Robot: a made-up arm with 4 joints.
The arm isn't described. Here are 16 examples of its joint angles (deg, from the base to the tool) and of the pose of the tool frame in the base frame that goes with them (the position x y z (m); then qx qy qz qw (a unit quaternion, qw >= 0)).
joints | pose
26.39 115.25 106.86 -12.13 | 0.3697 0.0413 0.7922 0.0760 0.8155 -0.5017 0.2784
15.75 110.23 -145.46 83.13 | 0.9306 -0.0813 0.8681 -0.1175 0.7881 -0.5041 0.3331
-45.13 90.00 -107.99 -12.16 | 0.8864 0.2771 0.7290 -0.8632 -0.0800 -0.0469 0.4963
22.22 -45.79 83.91 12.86 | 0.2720 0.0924 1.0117 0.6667 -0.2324 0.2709 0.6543
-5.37 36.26 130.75 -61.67 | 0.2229 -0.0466 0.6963 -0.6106 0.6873 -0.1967 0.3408
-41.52 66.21 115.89 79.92 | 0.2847 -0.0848 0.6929 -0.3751 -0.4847 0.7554 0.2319
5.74 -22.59 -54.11 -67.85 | -0.0114 0.4960 0.4036 0.3044 0.0795 0.6301 0.7099
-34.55 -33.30 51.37 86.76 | 0.1683 0.3604 0.6669 -0.3219 0.4651 0.5828 0.5834
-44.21 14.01 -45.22 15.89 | 0.4476 0.1504 0.1051 -0.6917 0.3566 0.4166 0.4699
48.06 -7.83 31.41 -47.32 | 0.3679 0.3267 1.1371 0.6744 -0.5311 0.1981 0.4732
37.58 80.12 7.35 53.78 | 0.5553 0.4182 1.0476 -0.3799 -0.1561 0.2727 0.8700
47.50 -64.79 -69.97 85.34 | -0.1512 0.4029 1.2342 0.3676 -0.4205 -0.8094 0.1815
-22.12 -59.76 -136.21 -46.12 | -0.2773 -0.0861 0.5624 -0.2214 0.8401 0.4620 0.1780
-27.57 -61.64 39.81 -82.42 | 0.1457 0.4512 0.6218 0.5621 -0.4005 0.1908 0.6980
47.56 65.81 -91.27 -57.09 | 0.8320 0.3304 0.5755 -0.0968 -0.1468 0.3870 0.9051
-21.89 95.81 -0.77 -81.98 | 0.5179 0.5885 0.6441 0.1173 0.5809 -0.8016 0.0796
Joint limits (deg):
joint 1: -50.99..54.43
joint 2: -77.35..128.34
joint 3: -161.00..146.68
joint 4: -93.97..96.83
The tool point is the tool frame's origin. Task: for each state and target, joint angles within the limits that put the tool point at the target. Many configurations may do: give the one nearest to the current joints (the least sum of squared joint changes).
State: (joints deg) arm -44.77 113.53 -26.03 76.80
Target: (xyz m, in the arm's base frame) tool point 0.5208 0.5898 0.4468
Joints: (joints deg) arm -50.99 107.05 -21.46 96.15
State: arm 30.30 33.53 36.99 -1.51
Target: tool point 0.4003 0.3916 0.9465
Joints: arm 23.84 80.63 35.29 -6.91
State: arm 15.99 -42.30 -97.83 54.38
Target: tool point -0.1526 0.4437 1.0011
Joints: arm 53.95 -40.27 -95.84 47.81
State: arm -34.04 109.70 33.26 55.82
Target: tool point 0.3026 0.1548 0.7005
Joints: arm -12.39 124.85 81.06 52.74
